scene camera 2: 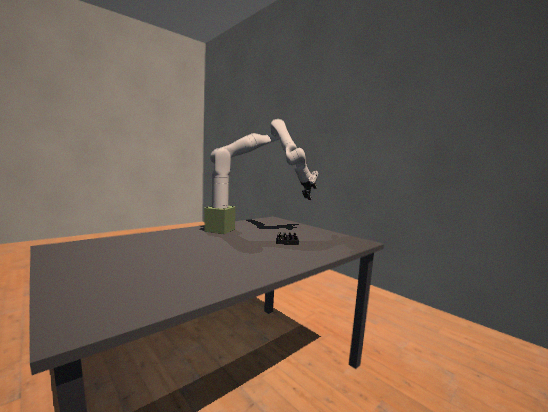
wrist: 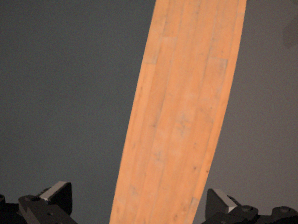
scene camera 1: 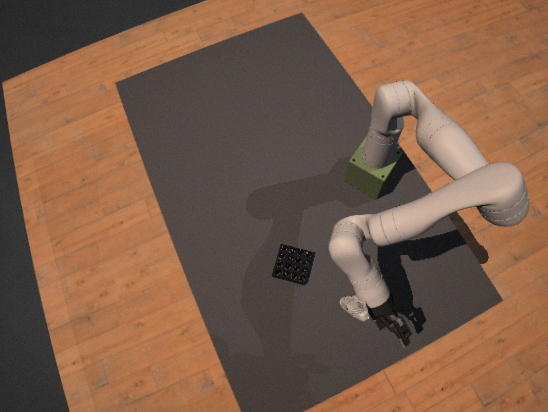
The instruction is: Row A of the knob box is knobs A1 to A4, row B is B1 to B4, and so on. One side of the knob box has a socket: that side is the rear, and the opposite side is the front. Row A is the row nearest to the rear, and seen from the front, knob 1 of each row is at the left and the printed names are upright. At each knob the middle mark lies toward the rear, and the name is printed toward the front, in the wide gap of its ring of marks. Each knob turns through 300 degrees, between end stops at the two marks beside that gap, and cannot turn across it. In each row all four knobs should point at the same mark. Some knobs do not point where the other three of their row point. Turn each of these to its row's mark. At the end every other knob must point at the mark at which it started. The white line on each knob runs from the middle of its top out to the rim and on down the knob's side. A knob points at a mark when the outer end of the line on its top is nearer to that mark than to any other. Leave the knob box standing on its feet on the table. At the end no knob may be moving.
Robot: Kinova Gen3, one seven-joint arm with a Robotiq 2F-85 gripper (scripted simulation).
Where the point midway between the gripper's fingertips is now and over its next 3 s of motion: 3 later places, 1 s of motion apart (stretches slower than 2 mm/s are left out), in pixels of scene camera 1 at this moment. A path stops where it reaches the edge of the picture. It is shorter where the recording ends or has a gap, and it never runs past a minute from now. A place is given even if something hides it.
My gripper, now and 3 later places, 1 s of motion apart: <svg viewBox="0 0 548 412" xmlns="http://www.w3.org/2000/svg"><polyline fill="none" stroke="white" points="394,336 369,320 349,306 333,292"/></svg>
